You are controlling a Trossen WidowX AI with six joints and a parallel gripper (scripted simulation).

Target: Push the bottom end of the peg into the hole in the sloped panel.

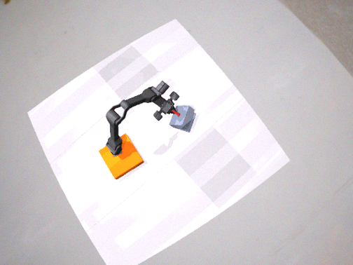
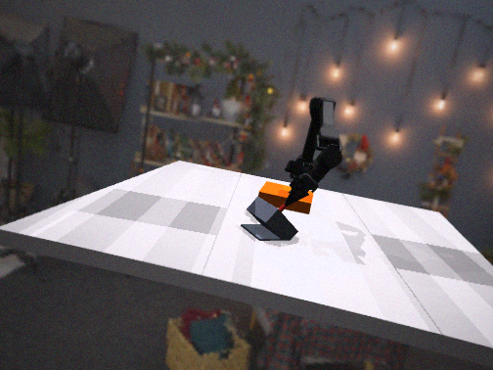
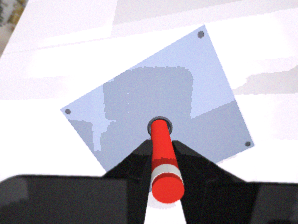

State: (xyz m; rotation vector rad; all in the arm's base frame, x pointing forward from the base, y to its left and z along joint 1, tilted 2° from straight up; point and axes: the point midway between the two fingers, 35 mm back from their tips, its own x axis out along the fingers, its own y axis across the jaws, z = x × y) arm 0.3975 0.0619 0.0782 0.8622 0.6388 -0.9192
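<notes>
My gripper tip is now 5 cm above the sloped panel, 3 cm to the left of it and 3 cm short of it. From my gripper tip the other things lie so: red peg 1 cm to the left, 1 cm behind, 1 cm above; flat grey foot 9 cm below, 4 cm to the right, 4 cm ahead.
</notes>
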